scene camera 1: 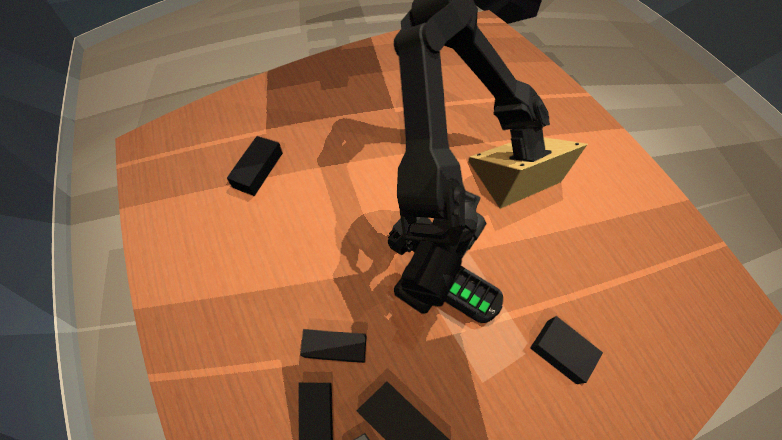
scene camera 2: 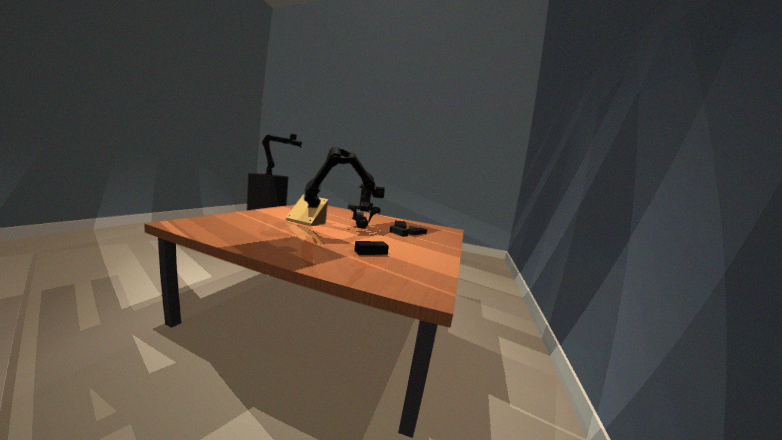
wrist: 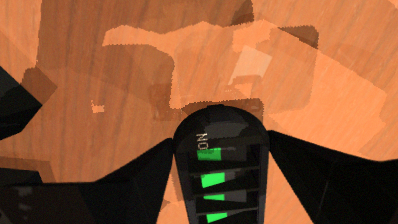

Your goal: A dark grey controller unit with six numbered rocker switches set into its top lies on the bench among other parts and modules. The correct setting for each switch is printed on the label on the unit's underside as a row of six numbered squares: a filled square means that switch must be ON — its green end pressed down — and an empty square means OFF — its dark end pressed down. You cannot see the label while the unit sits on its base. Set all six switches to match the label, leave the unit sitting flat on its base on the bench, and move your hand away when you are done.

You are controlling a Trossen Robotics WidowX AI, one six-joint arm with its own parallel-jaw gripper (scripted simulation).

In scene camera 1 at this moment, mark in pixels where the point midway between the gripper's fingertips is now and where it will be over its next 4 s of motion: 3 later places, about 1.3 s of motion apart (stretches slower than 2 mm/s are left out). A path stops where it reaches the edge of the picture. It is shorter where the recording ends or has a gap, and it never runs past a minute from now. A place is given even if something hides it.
My gripper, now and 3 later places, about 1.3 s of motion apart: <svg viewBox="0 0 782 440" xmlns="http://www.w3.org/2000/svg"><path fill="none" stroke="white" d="M436 272L478 261L478 261L443 258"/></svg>
